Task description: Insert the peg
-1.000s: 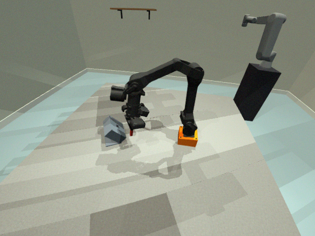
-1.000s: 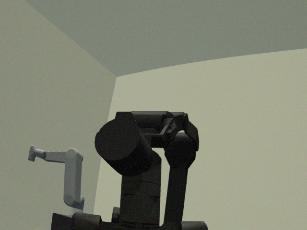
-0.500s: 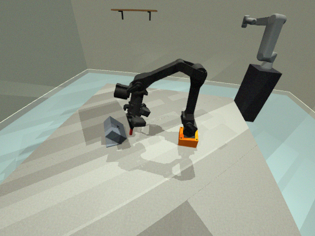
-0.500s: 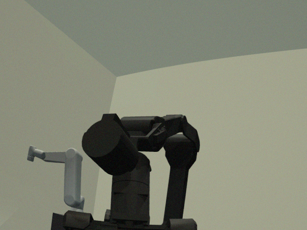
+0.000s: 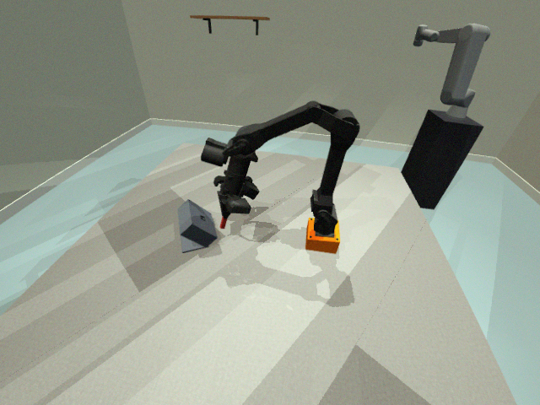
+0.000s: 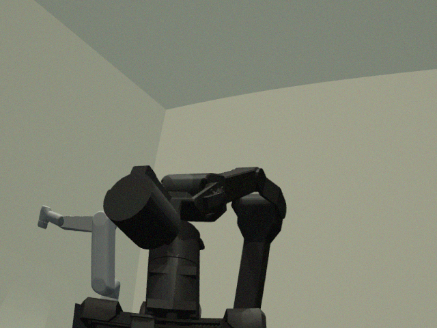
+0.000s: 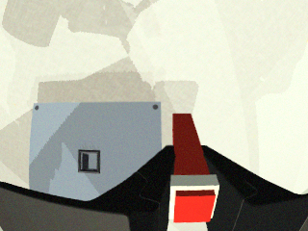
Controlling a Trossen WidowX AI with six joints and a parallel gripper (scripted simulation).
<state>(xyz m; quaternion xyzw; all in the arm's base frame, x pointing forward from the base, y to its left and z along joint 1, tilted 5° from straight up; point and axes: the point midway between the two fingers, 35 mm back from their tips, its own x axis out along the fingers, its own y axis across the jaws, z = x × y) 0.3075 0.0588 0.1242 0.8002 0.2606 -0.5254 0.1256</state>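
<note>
Right now my gripper tip is 110 mm short of the sloped panel, 20 mm to the left of it and 60 mm above it. From my gripper tip the other things lie so: red square peg (10 mm behind, 10 mm to the right, 20 mm above).
</note>
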